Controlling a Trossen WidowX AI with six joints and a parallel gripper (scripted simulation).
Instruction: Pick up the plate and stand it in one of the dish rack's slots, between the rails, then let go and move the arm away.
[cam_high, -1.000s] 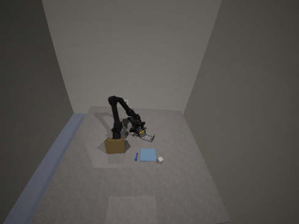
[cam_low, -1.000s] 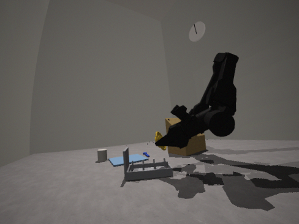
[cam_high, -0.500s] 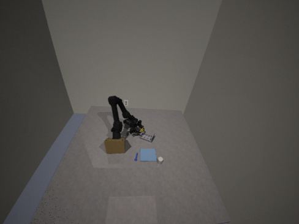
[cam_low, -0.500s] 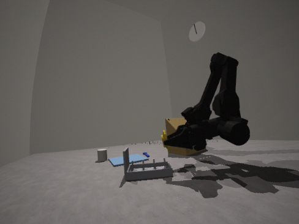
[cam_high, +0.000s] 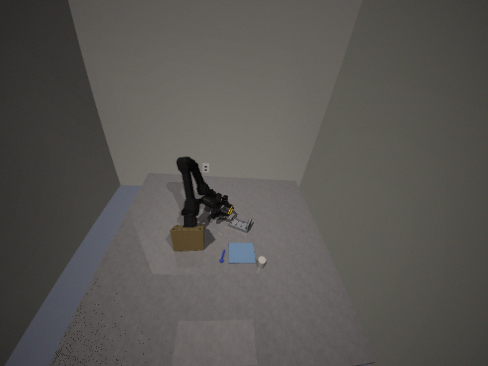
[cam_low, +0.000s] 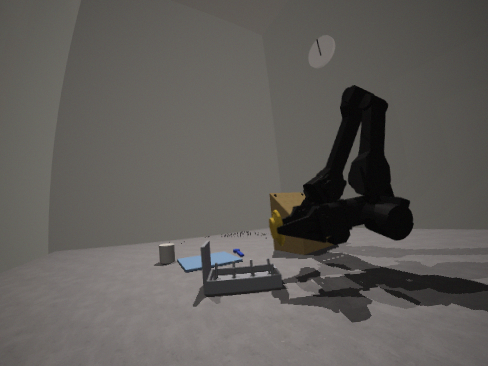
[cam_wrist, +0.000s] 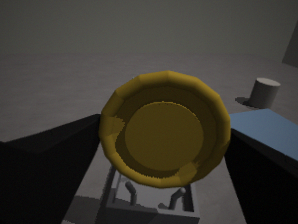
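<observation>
My gripper tip is 60 mm short of the grey dish rack, 30 mm to the left of it and 70 mm above it. From my gripper tip the other things lie so: blue spoon 30 mm behind, 270 mm to the right, 90 mm below; yellow plate 10 mm behind; white cup 180 mm ahead, 300 mm to the right, 70 mm below.
</observation>
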